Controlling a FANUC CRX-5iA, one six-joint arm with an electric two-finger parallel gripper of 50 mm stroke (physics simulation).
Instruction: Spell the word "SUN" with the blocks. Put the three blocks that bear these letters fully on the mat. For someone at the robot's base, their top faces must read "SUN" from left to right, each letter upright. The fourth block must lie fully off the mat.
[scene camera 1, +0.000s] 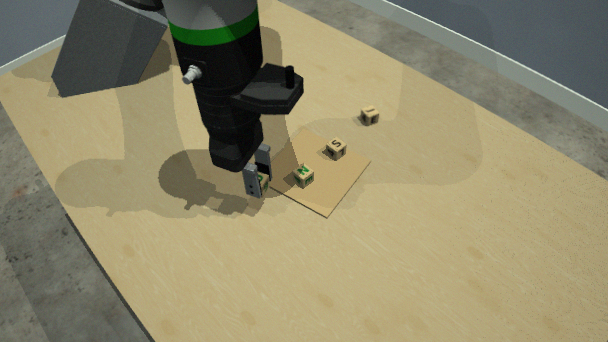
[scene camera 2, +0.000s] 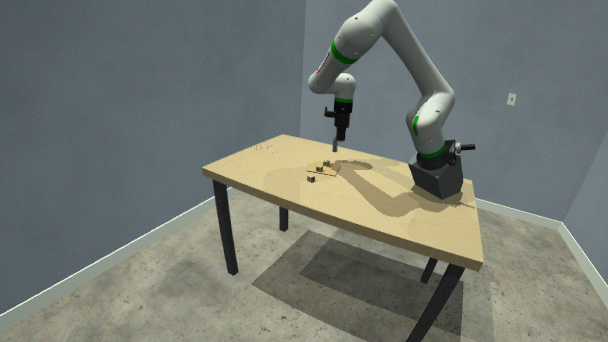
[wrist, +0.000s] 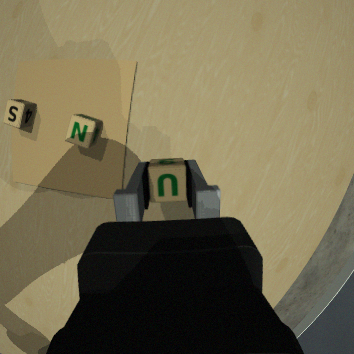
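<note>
My gripper (scene camera 1: 258, 181) (scene camera 2: 335, 149) (wrist: 166, 174) is shut on the U block (scene camera 1: 263, 183) (wrist: 167, 184), held above the table beside the mat. Its green U looks upside down in the wrist view. The mat (scene camera 1: 330, 189) (scene camera 2: 330, 172) (wrist: 70, 85) bears the N block (scene camera 1: 303, 176) (scene camera 2: 326, 163) (wrist: 81, 131), green N up, slightly turned. The S block (scene camera 1: 336, 149) (scene camera 2: 319, 169) (wrist: 16, 114), black S up, sits close to the mat's far edge in scene camera 1; whether fully on is unclear. The I block (scene camera 1: 370, 115) (scene camera 2: 311, 178) lies off the mat.
The wooden table (scene camera 1: 400, 260) (scene camera 2: 270, 155) (wrist: 225, 90) carries everything. The arm's dark base (scene camera 1: 107, 50) (scene camera 2: 440, 177) stands at one end of it. The N and S blocks stand apart with a gap between them. The arm's shadow falls over part of the mat.
</note>
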